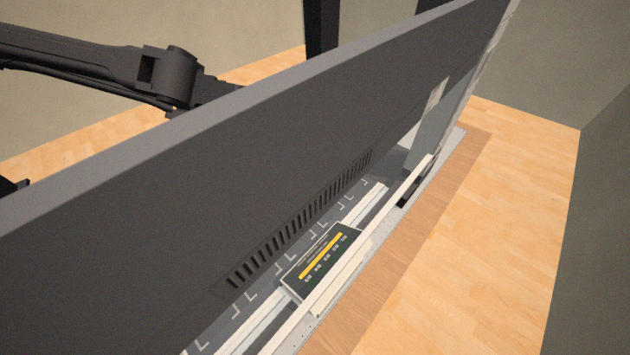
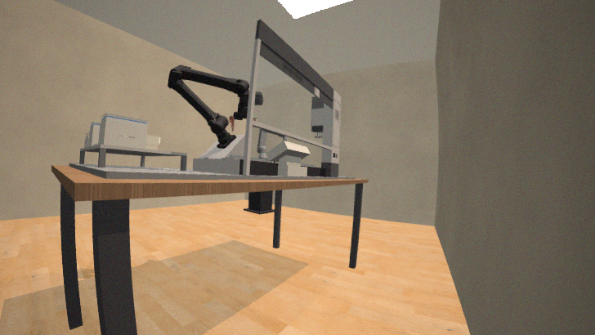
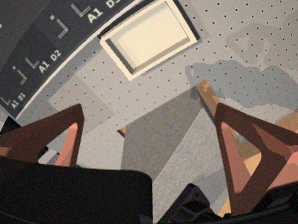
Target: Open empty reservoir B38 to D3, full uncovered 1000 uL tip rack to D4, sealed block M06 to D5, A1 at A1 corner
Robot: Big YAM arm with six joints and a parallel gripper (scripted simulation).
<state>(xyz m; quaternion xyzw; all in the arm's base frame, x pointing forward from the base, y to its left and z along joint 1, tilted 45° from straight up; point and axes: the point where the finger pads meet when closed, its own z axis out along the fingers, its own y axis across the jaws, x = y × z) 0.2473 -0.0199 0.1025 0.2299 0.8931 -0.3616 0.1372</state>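
My gripper is now 210 mm above the cream one-well reservoir. The rest, counted from my hand: regrip nest rg (220 mm below); green key (370 mm to the left, 170 mm behind, 140 mm below); rg label (220 mm below).
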